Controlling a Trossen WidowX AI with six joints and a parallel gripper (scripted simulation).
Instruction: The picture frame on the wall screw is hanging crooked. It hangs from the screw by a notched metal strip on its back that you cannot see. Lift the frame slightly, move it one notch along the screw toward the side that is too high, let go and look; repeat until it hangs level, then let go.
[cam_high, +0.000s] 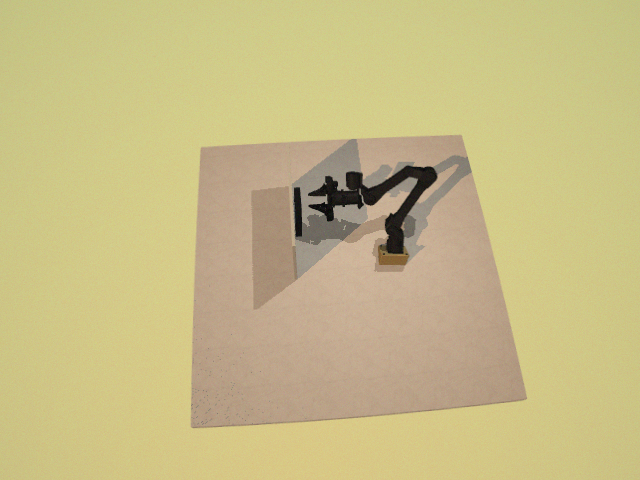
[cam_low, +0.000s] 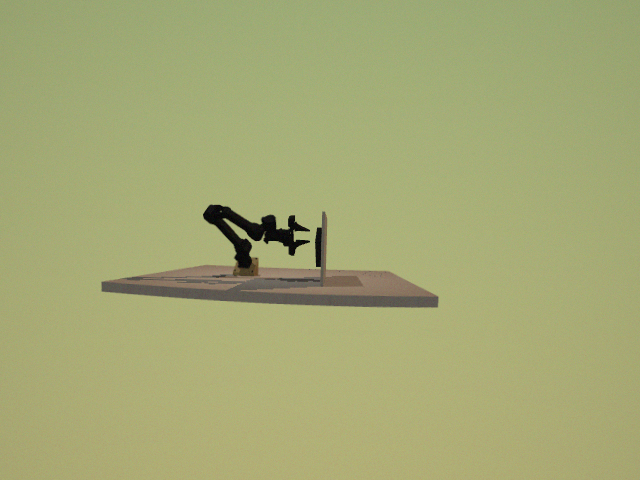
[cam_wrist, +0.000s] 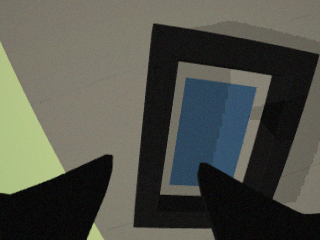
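The picture frame lies 50 mm ahead of my gripper tip, 30 mm to the left of it and 50 mm below it. The rest, counted from my gripper tip: wall panel: 60 mm ahead, 30 mm to the left, 60 mm below.
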